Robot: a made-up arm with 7 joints.
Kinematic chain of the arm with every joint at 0, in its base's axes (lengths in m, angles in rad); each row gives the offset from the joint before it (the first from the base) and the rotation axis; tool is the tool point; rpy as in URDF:
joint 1: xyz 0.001 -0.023 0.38 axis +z
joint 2: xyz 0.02 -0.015 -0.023 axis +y
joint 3: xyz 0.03 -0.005 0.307 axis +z
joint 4: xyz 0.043 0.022 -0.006 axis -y
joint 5: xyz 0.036 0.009 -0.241 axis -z
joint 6: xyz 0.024 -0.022 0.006 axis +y
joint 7: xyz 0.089 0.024 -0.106 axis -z
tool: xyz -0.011 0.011 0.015 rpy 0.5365 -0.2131 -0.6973
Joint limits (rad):
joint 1: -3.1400..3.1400
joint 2: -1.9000..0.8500
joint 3: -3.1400..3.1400
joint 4: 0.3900..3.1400
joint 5: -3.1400..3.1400
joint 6: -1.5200..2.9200
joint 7: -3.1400..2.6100
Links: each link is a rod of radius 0.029 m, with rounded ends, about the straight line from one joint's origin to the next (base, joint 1, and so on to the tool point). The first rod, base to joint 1, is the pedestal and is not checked.
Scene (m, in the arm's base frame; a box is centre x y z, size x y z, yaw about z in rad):
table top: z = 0
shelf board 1: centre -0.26 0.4 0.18 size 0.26 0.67 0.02 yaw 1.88
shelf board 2: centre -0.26 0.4 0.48 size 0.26 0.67 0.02 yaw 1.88
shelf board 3: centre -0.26 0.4 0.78 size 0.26 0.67 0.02 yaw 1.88
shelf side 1: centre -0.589 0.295 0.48 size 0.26 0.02 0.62 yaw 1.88
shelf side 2: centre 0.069 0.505 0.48 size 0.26 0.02 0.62 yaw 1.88
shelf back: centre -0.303 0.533 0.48 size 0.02 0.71 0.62 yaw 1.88
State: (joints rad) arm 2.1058 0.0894 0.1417 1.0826 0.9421 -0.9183 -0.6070
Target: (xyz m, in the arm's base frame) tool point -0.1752 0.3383 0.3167
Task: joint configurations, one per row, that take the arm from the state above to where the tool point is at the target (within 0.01 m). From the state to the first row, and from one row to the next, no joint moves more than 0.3 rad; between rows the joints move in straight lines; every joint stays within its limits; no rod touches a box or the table.
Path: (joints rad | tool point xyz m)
1: 2.2446 0.0759 0.2458 1.0667 0.8017 -0.6417 -0.7055 | -0.2574 0.3023 0.6185
2: 2.3835 0.0623 0.3499 1.0509 0.6613 -0.3652 -0.8039 | -0.3511 0.2229 0.6052
3: 2.5223 0.0488 0.4541 1.0350 0.5209 -0.0886 -0.9024 | -0.4113 0.1129 0.5857
4: 2.6612 0.0353 0.5582 1.0191 0.3805 0.1879 -1.0009 | -0.4278 -0.0091 0.5610
5: 2.5434 0.1607 0.5183 0.8094 0.5669 0.0574 -0.9646 | -0.4034 0.0811 0.4540
6: 2.4256 0.2861 0.4785 0.5997 0.7532 -0.0731 -0.9284 | -0.3324 0.1481 0.3597
7: 2.3078 0.4116 0.4386 0.3900 0.9395 -0.2037 -0.8922 | -0.2295 0.1810 0.2916
8: 2.2252 0.5141 0.3199 0.5544 0.9882 -0.4846 -0.7566 | -0.2161 0.2664 0.3017
9: 2.1427 0.6167 0.2013 0.7187 1.0369 -0.7655 -0.6210 | -0.1752 0.3383 0.3167

